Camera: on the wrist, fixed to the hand. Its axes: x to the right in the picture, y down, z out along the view.
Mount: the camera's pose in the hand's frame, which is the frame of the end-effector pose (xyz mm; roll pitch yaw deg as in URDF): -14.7 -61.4 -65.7 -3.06 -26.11 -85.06
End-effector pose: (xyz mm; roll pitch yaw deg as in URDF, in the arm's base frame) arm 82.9 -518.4 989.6 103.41 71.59 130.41
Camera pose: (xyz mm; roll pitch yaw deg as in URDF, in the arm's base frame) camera 53.8 -604.7 989.5 -86.55 22.36 -35.79
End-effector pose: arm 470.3 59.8 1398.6 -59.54 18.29 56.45
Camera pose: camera 539.1 4.8 1421.8 -80.52 -66.89 45.56
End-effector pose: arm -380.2 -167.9 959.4 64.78 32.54 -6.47
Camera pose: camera -433.4 -128.4 896.9 -37.83 34.46 -115.53
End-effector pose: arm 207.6 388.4 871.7 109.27 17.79 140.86
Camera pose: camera 175.1 308.7 841.6 -64.51 75.02 -11.42
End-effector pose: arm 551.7 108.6 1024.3 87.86 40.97 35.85
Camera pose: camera 471.7 129.0 985.8 -60.13 45.50 -101.68
